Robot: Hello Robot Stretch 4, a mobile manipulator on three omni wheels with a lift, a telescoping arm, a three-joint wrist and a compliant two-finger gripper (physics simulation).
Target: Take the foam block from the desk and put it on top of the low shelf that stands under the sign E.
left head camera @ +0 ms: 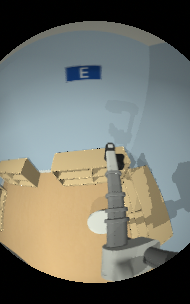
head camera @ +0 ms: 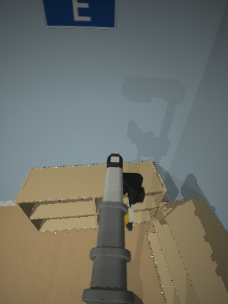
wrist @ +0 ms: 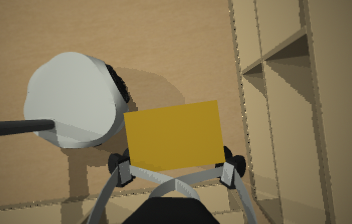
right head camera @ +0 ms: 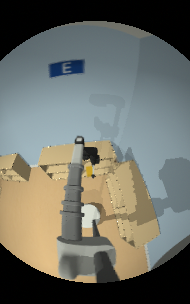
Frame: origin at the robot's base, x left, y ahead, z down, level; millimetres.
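Seen in the pictures: gripper, fingertip midpoint: [head camera: 128,218] [wrist: 177,159] [right head camera: 92,171]; robot's base at its link origin: [left head camera: 100,221] [right head camera: 86,214].
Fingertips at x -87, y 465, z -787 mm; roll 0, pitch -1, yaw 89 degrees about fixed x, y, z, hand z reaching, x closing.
Note:
Offsets run from my fingertips to a thing's middle. "spot": to the spot under its first point. Level surfaces: height alone.
The yellow foam block {dz -24, dx +31, dy -3 mm} [wrist: 175,134] [right head camera: 89,171] [head camera: 127,217] is held between the two fingertips of my gripper [wrist: 177,159], which is shut on it. In the head camera the arm hides most of the block. The low shelf {dz +205 mm} [head camera: 65,185] [left head camera: 80,160] [right head camera: 55,154] stands against the wall under the blue sign E {dz -936, dx +314, dy +667 mm} [head camera: 81,11] [left head camera: 83,73] [right head camera: 67,68]. In the head views the arm's end and the black wrist overlap the right part of the shelf's top. In the wrist view the block hangs above the floor, with a shelf edge behind the fingers at the bottom.
Another low shelf unit [head camera: 192,240] [left head camera: 152,192] [right head camera: 140,200] [wrist: 318,100] stands at the right, near the end of the E shelf. A further small shelf {spot: dz +426, dx +1527, dy +226 mm} [left head camera: 29,170] [right head camera: 21,166] stands at the left. My round white base [wrist: 72,100] [right head camera: 91,215] is on the wooden floor.

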